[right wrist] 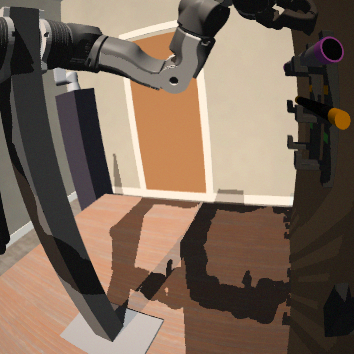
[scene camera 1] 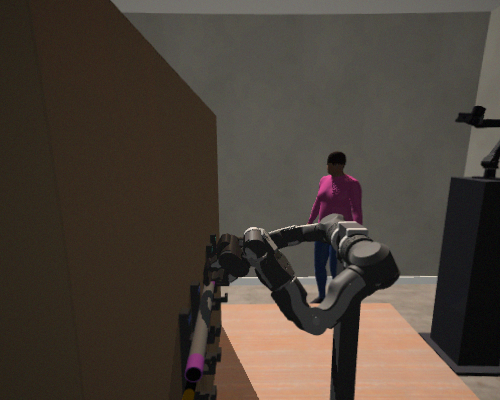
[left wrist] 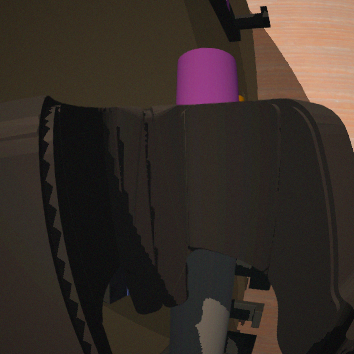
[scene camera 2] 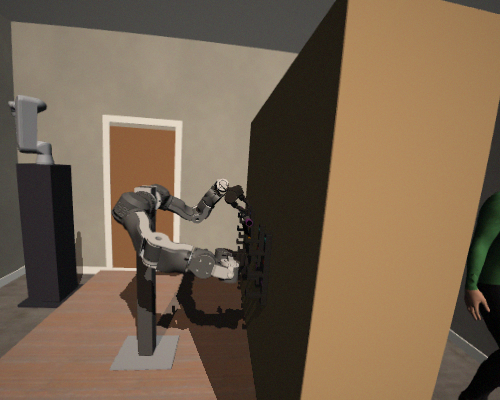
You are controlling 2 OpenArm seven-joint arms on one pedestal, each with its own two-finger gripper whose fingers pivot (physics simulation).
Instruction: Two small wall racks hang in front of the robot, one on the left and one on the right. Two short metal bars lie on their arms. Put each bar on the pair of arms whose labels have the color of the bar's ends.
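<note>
A pale bar with purple ends (scene camera 1: 201, 327) (scene camera 2: 248, 221) (left wrist: 206, 77) (right wrist: 327, 49) lies along the top of the left rack (right wrist: 327, 175), near a blue label (left wrist: 127, 291). A black bar with orange ends (scene camera 1: 188, 394) (left wrist: 241, 98) (right wrist: 320, 110) lies lower on that rack, which also shows orange (right wrist: 325, 90) and green (right wrist: 325, 137) labels. Part of the right rack (left wrist: 250, 21) shows a purple label (left wrist: 228, 5). My left gripper (scene camera 1: 215, 266) (right wrist: 300, 25) is shut and empty, right at the pale bar, hiding part of it in the left wrist view. My right gripper (scene camera 2: 239, 265) is open, low by the right rack.
The brown wall panel (scene camera 1: 135, 200) (scene camera 2: 400, 175) stands directly behind the racks. More rack arms (scene camera 1: 215, 355) stick out below the bars. My pedestal (scene camera 2: 146, 310) stands on the wooden floor. A dark plinth (scene camera 1: 465, 275) (scene camera 2: 50, 230) carries another device, and a person in pink (scene camera 1: 340, 197) stands beyond my arms.
</note>
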